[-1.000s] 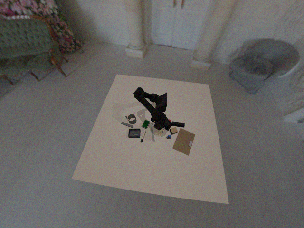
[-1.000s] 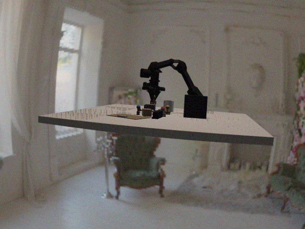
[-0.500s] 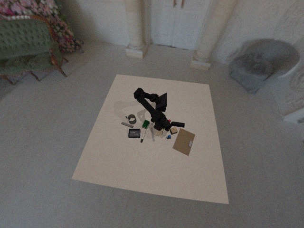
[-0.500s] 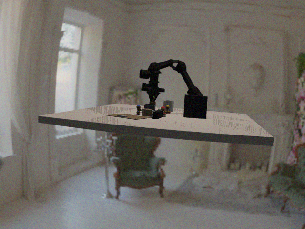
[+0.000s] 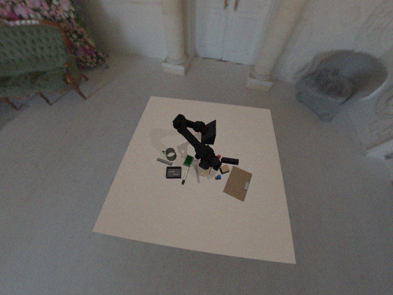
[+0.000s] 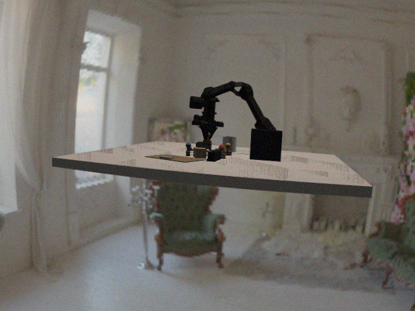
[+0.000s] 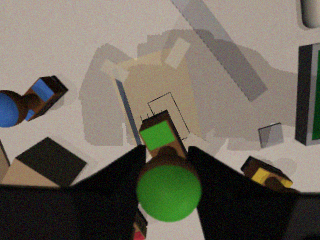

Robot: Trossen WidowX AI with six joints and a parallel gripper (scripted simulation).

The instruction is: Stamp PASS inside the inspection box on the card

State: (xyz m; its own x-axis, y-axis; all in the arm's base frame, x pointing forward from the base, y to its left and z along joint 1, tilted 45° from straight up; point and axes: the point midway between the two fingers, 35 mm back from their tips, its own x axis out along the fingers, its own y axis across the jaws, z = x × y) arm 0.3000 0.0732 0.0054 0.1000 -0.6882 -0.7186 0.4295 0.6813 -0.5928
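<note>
The cream card lies 1 cm ahead of my gripper tip and 8 cm below it. The rest, counted from my gripper tip: green-knobbed stamp right at my gripper tip; then blue stamp 7 cm ahead, 10 cm to the left, 5 cm below; then grey ruler 5 cm ahead, 6 cm to the right, 7 cm below.
</note>
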